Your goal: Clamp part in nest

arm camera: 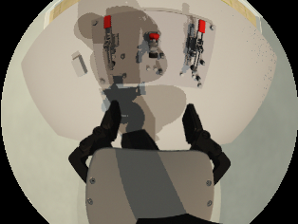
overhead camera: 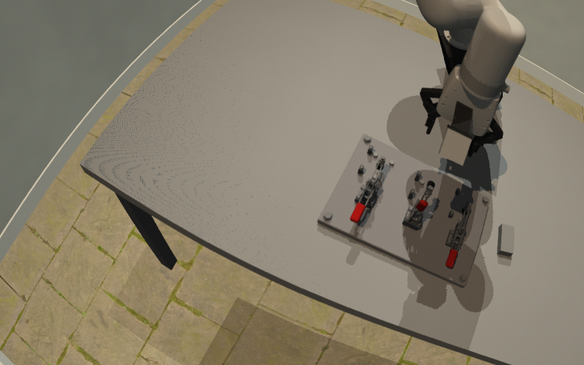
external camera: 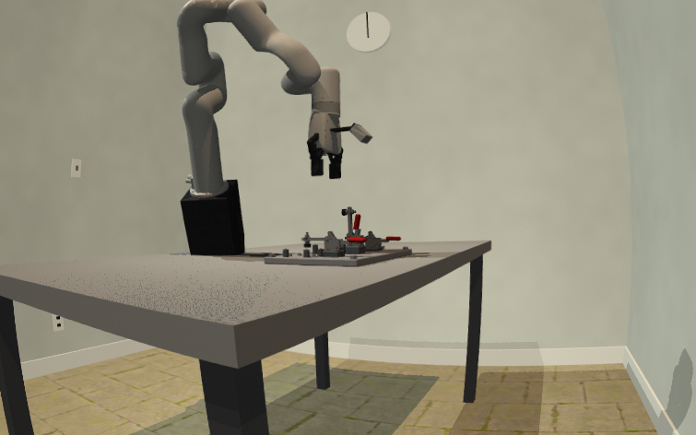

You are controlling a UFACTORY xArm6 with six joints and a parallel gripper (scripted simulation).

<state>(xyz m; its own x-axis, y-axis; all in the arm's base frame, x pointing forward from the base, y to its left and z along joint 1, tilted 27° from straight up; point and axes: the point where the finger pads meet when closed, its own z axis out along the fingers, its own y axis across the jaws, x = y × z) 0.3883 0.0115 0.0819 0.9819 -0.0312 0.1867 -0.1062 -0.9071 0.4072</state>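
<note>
Right now my hand is 40 mm short of the grey part, 250 mm to the right of it and 200 mm above it. The rest, counted from my hand: toggle clamp: 60 mm ahead, 120 mm to the right, 170 mm below; fixture plate: 40 mm ahead, 210 mm below.
</note>
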